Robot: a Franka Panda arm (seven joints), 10 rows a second.
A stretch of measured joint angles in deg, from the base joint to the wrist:
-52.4, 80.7, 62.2, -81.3, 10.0, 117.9, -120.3
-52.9, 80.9, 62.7, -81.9, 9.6, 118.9, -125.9
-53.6, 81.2, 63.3, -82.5, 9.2, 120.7, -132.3
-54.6, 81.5, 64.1, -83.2, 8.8, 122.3, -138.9
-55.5, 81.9, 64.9, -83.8, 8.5, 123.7, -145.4
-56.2, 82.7, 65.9, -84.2, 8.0, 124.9, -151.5
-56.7, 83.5, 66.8, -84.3, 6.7, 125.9, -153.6
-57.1, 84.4, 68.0, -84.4, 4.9, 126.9, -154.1
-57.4, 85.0, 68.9, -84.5, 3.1, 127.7, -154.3
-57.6, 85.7, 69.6, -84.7, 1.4, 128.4, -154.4
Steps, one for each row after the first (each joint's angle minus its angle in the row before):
-0.5, 0.2, 0.5, -0.6, -0.4, 1.0, -5.6
-0.7, 0.3, 0.6, -0.6, -0.4, 1.8, -6.4
-1.0, 0.3, 0.8, -0.7, -0.4, 1.6, -6.6
-0.9, 0.4, 0.8, -0.6, -0.3, 1.4, -6.5
-0.7, 0.8, 1.0, -0.4, -0.5, 1.2, -6.1
-0.5, 0.8, 0.9, -0.1, -1.3, 1.0, -2.1
-0.4, 0.9, 1.2, -0.1, -1.8, 1.0, -0.5
-0.3, 0.6, 0.9, -0.1, -1.8, 0.8, -0.2
-0.2, 0.7, 0.7, -0.2, -1.7, 0.7, -0.1

